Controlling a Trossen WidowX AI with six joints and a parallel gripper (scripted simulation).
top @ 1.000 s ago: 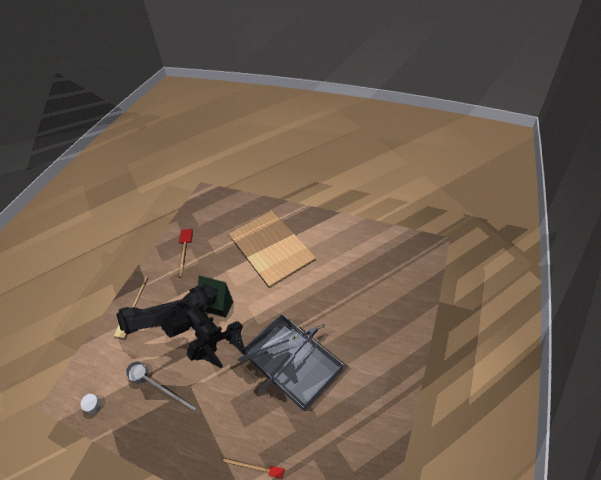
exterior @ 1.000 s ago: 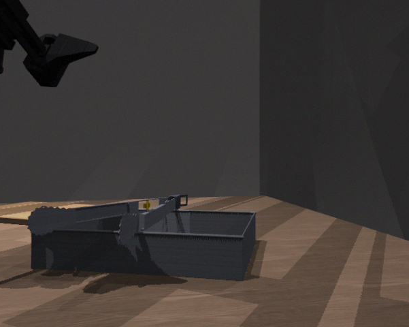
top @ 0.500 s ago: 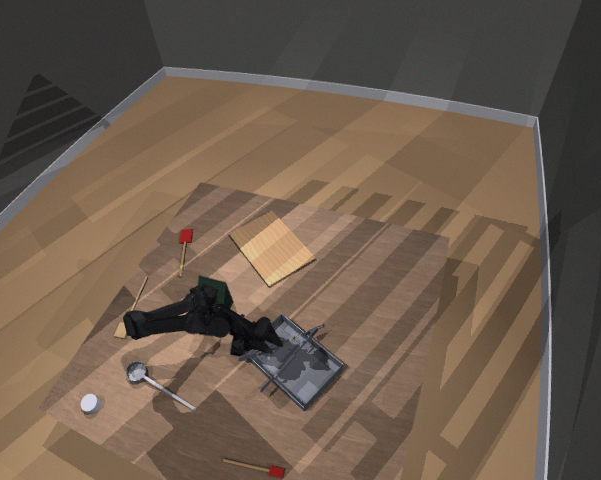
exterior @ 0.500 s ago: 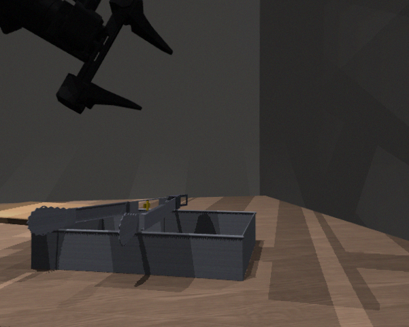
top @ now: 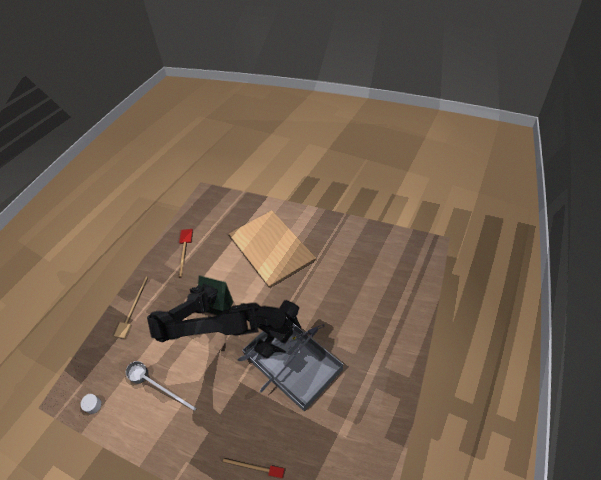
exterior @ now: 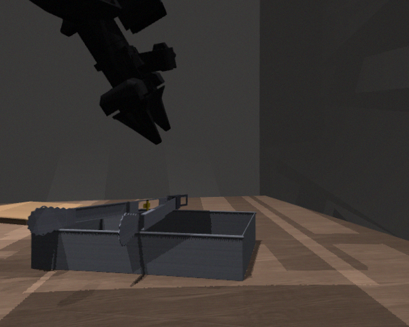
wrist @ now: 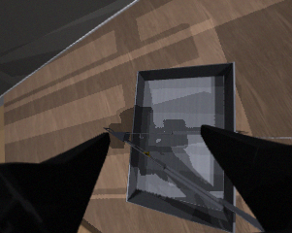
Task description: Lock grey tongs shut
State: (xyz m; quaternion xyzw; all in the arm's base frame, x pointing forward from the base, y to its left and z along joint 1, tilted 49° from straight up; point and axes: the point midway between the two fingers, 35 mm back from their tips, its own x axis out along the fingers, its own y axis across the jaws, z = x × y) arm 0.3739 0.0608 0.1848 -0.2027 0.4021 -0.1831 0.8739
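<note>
Right now the roasting tin is 10 mm behind my gripper tip, 10 mm to the right of it and 160 mm below it. The rest, counted from my gripper tip: wooden board (320 mm behind, 450 mm to the left, 180 mm below); then red spatula (700 mm behind, 310 mm to the left, 180 mm below).
</note>
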